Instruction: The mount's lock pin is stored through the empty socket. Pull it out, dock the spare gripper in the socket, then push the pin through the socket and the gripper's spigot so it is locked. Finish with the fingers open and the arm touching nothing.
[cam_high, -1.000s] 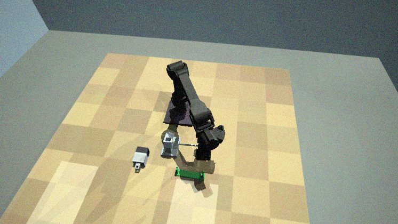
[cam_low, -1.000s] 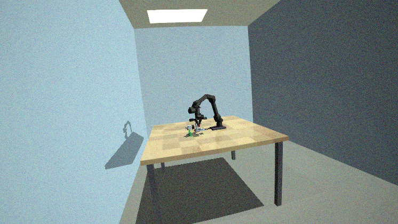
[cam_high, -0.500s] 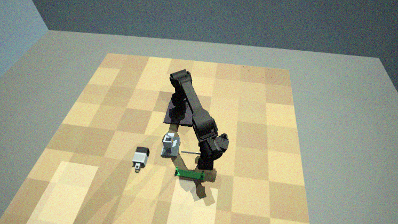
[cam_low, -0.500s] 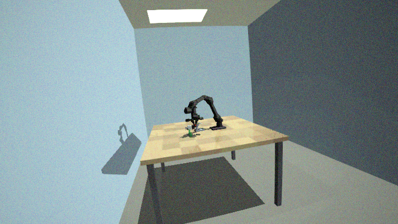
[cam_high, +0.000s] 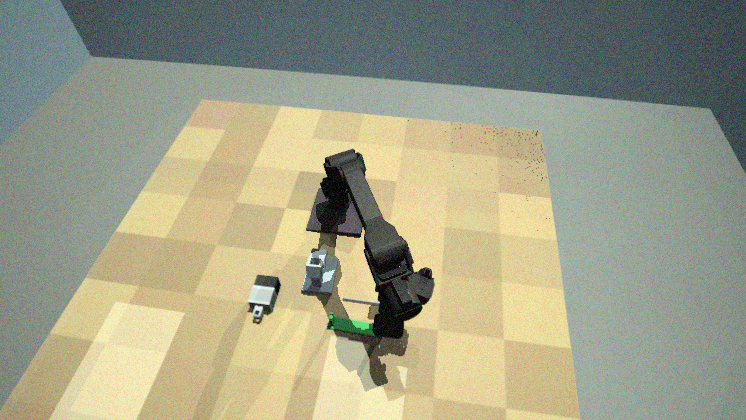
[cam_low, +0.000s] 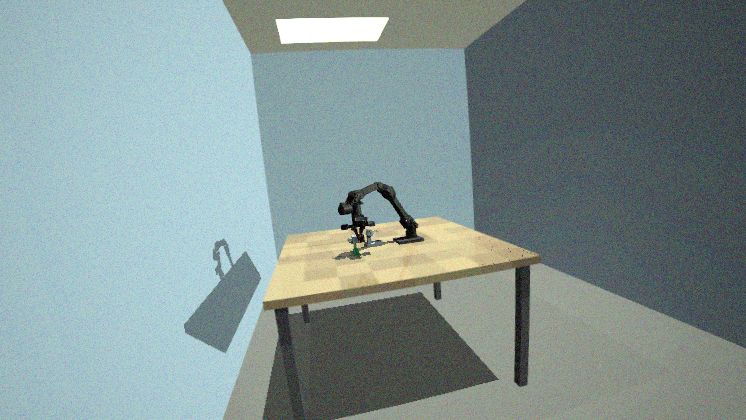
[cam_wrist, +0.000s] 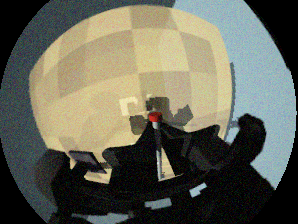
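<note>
The green holder lies 30 mm ahead of my gripper tip, 90 mm to the right of it and 70 mm below it. The rest, counted from my gripper tip: grey mount: 60 mm behind, 240 mm to the right, 40 mm below; spare gripper: 50 mm ahead, 340 mm to the right, 70 mm below.
</note>
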